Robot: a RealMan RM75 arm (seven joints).
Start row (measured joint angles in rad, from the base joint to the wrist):
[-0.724 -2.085 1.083 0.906 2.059 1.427 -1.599]
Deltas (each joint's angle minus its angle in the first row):
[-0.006 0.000 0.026 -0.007 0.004 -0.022 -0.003]
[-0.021 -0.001 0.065 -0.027 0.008 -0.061 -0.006]
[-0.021 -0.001 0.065 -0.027 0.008 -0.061 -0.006]
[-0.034 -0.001 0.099 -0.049 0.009 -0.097 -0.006]
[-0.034 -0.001 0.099 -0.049 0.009 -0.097 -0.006]
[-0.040 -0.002 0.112 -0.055 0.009 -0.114 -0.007]
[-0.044 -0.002 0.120 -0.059 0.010 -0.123 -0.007]
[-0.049 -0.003 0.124 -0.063 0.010 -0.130 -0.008]
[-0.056 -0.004 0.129 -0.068 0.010 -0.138 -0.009]
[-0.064 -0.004 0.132 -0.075 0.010 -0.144 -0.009]
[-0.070 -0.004 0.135 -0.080 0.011 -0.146 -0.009]
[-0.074 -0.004 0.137 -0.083 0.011 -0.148 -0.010]
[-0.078 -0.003 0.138 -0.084 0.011 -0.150 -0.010]
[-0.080 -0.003 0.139 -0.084 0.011 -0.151 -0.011]
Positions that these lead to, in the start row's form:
[-0.730 -2.085 1.109 0.899 2.063 1.405 -1.602]
[-0.745 -2.086 1.148 0.879 2.067 1.366 -1.605]
[-0.745 -2.086 1.148 0.879 2.067 1.366 -1.605]
[-0.758 -2.086 1.182 0.857 2.068 1.330 -1.605]
[-0.758 -2.086 1.182 0.857 2.068 1.330 -1.605]
[-0.764 -2.087 1.195 0.851 2.068 1.313 -1.606]
[-0.768 -2.087 1.203 0.847 2.069 1.304 -1.606]
[-0.773 -2.088 1.207 0.843 2.069 1.297 -1.607]
[-0.780 -2.089 1.212 0.838 2.069 1.289 -1.608]
[-0.788 -2.089 1.215 0.831 2.069 1.283 -1.608]
[-0.794 -2.089 1.218 0.826 2.070 1.281 -1.608]
[-0.798 -2.089 1.220 0.823 2.070 1.279 -1.609]
[-0.802 -2.088 1.221 0.822 2.070 1.277 -1.609]
[-0.804 -2.088 1.222 0.822 2.070 1.276 -1.610]

